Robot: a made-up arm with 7 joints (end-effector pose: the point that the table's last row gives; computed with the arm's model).
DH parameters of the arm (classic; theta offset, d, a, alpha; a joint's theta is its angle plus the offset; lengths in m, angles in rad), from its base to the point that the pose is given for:
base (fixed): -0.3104 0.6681 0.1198 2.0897
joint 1: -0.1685 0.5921 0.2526 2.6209
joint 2: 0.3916 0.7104 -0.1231 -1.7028
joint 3: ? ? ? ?
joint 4: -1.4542 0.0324 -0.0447 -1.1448
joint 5: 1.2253 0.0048 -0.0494 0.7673
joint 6: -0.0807 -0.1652 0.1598 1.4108
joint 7: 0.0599 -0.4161 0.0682 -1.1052
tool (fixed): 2.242 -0.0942 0 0
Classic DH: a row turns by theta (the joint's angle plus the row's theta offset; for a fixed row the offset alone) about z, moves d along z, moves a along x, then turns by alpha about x.
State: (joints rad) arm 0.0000 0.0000 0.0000 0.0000 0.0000 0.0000 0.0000
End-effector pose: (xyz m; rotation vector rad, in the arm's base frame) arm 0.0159 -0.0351 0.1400 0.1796 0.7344 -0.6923
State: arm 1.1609 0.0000 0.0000 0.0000 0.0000 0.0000 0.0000
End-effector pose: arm 0.4303 -0.2624 0.2973 0.4077 -0.3695 -1.1241
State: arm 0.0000 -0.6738 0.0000 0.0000 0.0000 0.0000 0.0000
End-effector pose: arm 0.2020 -0.0775 -0.0053 0.2519 0.0533 -0.6369
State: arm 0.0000 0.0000 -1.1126 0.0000 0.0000 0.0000 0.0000
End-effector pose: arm 0.1739 -0.0038 0.0426 0.3229 0.9085 0.4349
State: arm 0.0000 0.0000 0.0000 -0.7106 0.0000 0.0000 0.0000
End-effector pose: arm 0.0044 -0.2918 0.3864 -0.5156 0.5415 -0.8648
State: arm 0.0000 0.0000 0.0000 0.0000 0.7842 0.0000 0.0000
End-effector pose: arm 0.3915 0.0909 -0.0336 0.6290 0.0854 -0.5284
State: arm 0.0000 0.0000 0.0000 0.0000 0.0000 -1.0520 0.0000
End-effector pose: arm -0.1460 0.2116 0.5434 -0.3334 1.1295 -1.5491
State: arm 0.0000 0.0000 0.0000 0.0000 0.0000 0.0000 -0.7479
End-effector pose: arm 0.0665 0.0035 0.0930 0.3807 0.1703 -1.1951
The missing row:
joint 3: 1.5248 -0.209 0.0086 2.0304
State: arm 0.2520 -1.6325 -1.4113 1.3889 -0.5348 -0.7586 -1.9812
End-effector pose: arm 0.3934 -0.2565 0.1999 0.3601 -0.9019 -0.3708
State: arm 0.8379 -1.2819 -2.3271 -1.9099 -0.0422 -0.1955 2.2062
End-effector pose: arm 0.1510 0.1035 0.9309 -2.0592 -0.1567 -1.8489
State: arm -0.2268 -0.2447 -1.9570 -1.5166 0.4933 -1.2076 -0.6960
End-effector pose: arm 0.4705 -0.0361 0.0988 0.5546 -0.5946 -0.4339
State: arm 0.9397 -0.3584 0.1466 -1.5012 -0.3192 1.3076 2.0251
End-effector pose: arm 0.0137 -0.4570 0.8344 -1.0575 1.9551 -0.4729
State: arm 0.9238 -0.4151 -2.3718 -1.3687 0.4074 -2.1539 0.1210
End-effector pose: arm 0.4298 -0.3059 0.2891 0.0186 -0.8628 -1.1500
